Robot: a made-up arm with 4 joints. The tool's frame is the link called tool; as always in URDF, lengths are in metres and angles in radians. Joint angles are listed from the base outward. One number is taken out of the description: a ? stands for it. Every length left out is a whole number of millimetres.
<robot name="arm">
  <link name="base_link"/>
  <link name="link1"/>
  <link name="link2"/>
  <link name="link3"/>
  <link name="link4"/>
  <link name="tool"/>
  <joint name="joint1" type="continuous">
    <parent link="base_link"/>
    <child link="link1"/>
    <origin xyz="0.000 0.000 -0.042" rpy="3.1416 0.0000 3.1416"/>
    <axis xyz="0 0 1"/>
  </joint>
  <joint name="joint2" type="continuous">
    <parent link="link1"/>
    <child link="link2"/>
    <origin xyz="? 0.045 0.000" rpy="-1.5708 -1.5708 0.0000"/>
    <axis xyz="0 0 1"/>
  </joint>
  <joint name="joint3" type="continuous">
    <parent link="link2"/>
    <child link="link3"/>
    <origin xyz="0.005 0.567 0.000" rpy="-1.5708 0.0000 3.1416"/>
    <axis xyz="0 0 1"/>
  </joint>
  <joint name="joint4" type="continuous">
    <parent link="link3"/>
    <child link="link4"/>
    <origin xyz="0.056 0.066 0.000" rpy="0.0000 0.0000 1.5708"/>
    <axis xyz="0 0 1"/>
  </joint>
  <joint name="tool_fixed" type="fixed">
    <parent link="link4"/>
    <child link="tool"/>
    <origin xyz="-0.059 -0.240 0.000" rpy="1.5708 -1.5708 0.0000"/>
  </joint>
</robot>
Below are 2 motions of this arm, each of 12 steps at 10 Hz.
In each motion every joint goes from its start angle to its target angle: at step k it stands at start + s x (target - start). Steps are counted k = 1, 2, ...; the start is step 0. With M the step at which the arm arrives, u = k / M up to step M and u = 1 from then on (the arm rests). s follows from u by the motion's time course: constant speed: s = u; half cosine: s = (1 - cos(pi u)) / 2; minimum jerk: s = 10 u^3 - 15 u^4 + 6 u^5.
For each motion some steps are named. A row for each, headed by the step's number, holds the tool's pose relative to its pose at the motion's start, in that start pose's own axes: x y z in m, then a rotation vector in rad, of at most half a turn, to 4 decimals.
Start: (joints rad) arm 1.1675 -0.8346 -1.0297 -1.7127
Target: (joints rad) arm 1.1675 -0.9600 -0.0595 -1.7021
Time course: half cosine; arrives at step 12
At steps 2, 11, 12:
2: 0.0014 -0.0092 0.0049 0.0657 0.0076 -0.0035
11: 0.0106 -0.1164 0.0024 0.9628 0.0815 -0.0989
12: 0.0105 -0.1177 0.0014 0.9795 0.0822 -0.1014

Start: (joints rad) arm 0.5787 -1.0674 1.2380 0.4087
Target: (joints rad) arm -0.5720 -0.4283 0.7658 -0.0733
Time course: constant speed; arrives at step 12
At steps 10, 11, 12:
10: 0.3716 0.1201 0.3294 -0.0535 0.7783 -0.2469
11: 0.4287 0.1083 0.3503 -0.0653 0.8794 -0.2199
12: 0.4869 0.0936 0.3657 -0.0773 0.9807 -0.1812

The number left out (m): 0.036
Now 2 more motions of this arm.
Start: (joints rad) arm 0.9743 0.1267 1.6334 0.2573
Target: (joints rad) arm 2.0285 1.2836 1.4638 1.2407
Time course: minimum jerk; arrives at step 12
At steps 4, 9, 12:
4: -0.0548 0.0451 -0.1677 0.2238 -0.2935 -0.1377
9: 0.1168 0.2716 -0.6551 1.2200 -1.2870 -0.2568
12: 0.1770 0.3186 -0.6883 1.3952 -1.4296 -0.2348

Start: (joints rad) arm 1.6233 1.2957 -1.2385 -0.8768
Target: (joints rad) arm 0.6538 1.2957 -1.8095 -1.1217
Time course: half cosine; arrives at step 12
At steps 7, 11, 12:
7: -0.0086 0.2597 -0.2168 -1.0996 -0.1196 -0.1235
11: 0.0193 0.2868 -0.4102 -1.7141 -0.1659 -0.2299
12: 0.0212 0.2855 -0.4194 -1.7436 -0.1677 -0.2358

